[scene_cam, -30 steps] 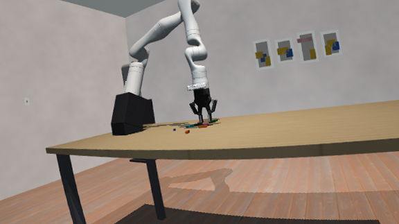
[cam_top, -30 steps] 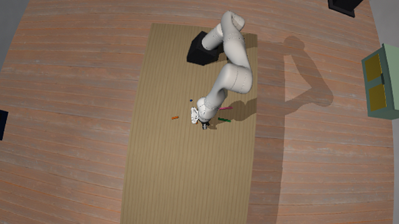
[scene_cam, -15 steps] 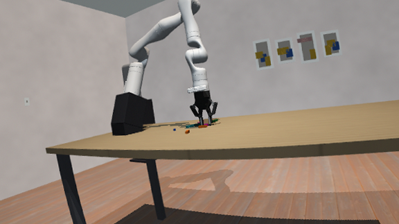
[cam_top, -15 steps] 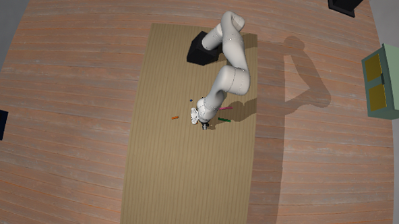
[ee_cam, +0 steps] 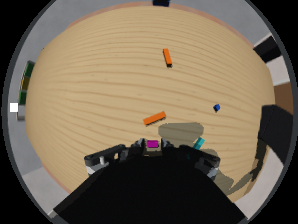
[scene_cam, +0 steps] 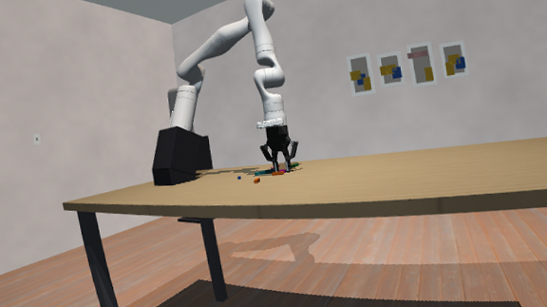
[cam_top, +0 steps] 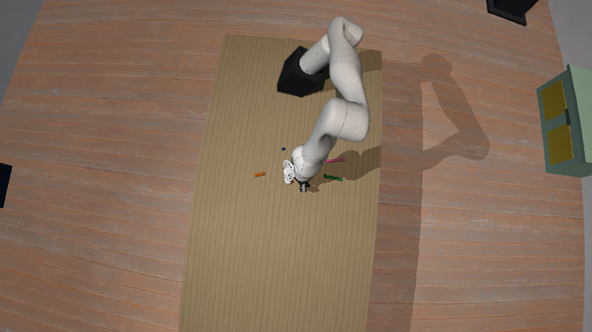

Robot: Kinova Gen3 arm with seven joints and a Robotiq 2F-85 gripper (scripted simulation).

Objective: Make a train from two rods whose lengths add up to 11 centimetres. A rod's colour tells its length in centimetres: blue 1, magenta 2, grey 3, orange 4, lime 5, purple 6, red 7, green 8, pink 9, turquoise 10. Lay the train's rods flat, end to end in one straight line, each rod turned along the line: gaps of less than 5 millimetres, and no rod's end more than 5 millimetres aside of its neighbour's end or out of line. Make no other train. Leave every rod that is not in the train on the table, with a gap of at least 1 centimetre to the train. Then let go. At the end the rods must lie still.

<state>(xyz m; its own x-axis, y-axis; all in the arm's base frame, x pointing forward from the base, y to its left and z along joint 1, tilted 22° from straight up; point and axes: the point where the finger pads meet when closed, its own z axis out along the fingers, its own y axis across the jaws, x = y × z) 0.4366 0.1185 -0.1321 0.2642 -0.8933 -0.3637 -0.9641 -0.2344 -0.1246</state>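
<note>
Right now my hand is 1 cm above the magenta rod. Also, from my hand: turquoise rod: 8 cm behind, 2 cm to the left, 1 cm below; green rod: 3 cm behind, 13 cm to the left, 1 cm below; blue rod: 11 cm behind, 10 cm to the right, 1 cm below.
</note>
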